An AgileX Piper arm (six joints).
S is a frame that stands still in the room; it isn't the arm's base.
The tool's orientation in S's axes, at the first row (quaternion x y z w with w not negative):
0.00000 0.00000 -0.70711 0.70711
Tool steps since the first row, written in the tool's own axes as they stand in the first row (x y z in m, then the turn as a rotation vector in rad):
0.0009 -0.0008 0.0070 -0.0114 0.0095 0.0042
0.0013 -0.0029 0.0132 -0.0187 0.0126 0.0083
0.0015 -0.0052 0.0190 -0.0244 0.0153 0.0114
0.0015 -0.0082 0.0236 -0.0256 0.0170 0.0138
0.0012 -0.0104 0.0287 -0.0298 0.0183 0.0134
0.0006 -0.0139 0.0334 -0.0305 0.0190 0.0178
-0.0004 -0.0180 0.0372 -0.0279 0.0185 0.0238
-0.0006 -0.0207 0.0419 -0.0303 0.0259 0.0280
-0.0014 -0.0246 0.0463 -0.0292 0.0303 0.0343
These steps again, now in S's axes. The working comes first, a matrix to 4 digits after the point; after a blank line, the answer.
The tool's axes in the first row as the columns of a matrix, in S's axes (used below as rounded here):
0.0000 1.0000 0.0000
-1.0000 0.0000 0.0000
0.0000 0.0000 1.0000

-0.0008 -0.0009 0.0070 0.0095 0.0114 0.0042
-0.0029 -0.0013 0.0132 0.0126 0.0187 0.0083
-0.0052 -0.0015 0.0190 0.0153 0.0244 0.0114
-0.0082 -0.0015 0.0236 0.0170 0.0256 0.0138
-0.0104 -0.0012 0.0287 0.0183 0.0298 0.0134
-0.0139 -0.0006 0.0334 0.0190 0.0305 0.0178
-0.0180 0.0004 0.0372 0.0185 0.0279 0.0238
-0.0207 0.0006 0.0419 0.0259 0.0303 0.0280
-0.0246 0.0014 0.0463 0.0303 0.0292 0.0343

